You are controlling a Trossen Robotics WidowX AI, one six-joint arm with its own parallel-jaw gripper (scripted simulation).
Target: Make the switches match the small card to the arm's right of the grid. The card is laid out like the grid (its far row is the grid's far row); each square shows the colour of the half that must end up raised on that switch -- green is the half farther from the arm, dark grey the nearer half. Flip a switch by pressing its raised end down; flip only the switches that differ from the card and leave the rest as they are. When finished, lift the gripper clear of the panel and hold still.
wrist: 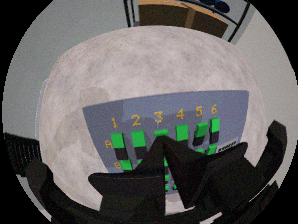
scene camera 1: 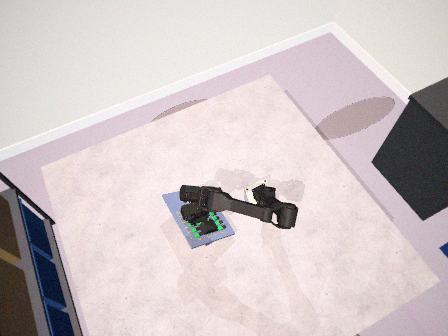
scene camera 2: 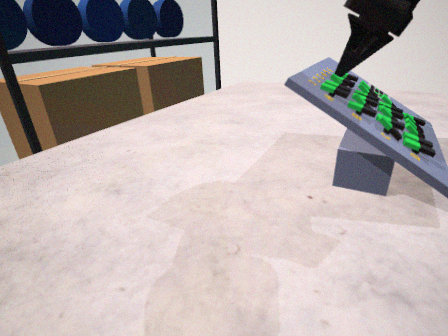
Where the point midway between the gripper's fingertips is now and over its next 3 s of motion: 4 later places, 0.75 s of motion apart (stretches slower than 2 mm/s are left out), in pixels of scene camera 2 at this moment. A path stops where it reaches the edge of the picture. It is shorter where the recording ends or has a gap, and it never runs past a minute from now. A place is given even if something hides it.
My gripper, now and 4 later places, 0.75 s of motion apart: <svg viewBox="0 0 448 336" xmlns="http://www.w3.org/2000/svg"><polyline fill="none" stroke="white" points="337,75 336,76 335,78 360,41 344,67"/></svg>
